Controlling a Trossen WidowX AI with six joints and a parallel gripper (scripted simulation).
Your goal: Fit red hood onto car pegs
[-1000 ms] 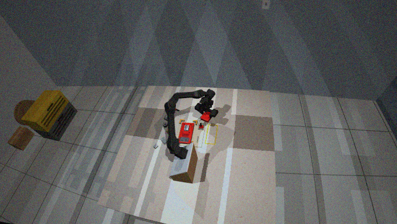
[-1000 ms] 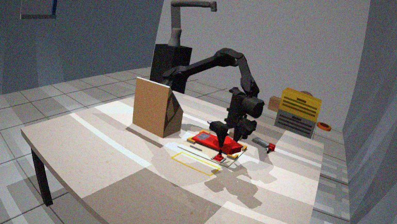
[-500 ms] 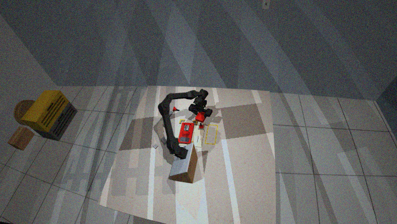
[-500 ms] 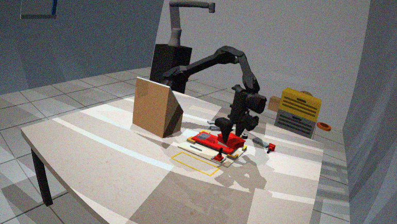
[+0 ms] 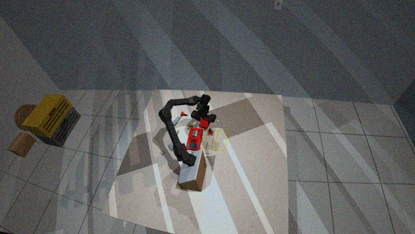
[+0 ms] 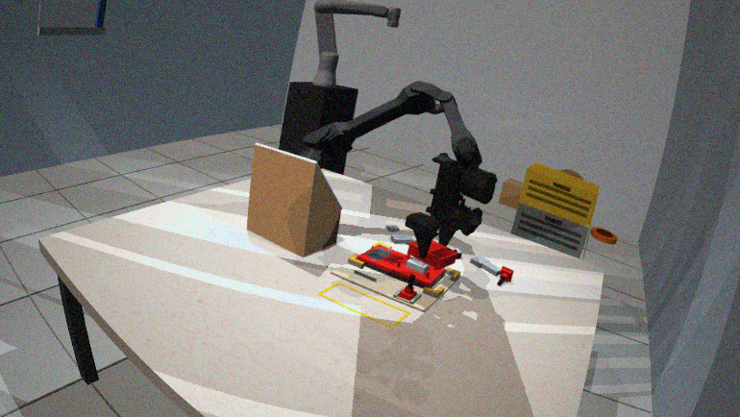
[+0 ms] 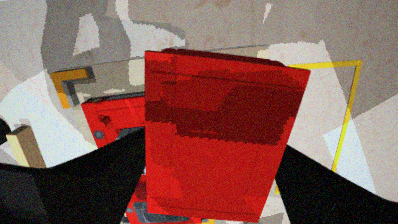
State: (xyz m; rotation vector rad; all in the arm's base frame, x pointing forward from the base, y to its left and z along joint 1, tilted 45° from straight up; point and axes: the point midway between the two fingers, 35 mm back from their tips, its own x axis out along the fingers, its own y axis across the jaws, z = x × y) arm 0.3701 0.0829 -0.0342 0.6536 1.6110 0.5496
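Now: gripper tip 90 mm above the engine block, 80 mm to the right of it and 60 mm past it. The rest, counted from my gripper tip: tan block 240 mm to the left, 100 mm below, 90 mm behind; then hood 10 mm above; then jig 100 mm below, 80 mm behind, 50 mm to the left.
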